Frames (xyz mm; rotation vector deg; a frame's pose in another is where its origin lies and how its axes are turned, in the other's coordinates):
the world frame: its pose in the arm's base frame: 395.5 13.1 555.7 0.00 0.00 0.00
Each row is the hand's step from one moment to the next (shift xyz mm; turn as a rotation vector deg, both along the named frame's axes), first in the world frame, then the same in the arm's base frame.
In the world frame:
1: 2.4 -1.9 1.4 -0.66 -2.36 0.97
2: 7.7 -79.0 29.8 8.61 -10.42 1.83
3: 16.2 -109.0 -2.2 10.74 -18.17 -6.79
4: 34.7 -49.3 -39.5 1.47 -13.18 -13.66
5: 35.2 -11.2 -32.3 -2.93 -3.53 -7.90
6: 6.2 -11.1 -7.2 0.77 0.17 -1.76
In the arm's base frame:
1: 2.4 -1.9 1.4 -0.66 -2.36 0.97
2: 7.7 -79.0 29.8 8.61 -10.42 1.83
3: 16.2 -109.0 -2.2 10.74 -18.17 -6.79
4: 34.7 -49.3 -39.5 1.47 -13.18 -13.66
5: 35.2 -11.2 -32.3 -2.93 -3.53 -7.90
6: 6.2 -11.1 -7.2 0.77 0.17 -1.76

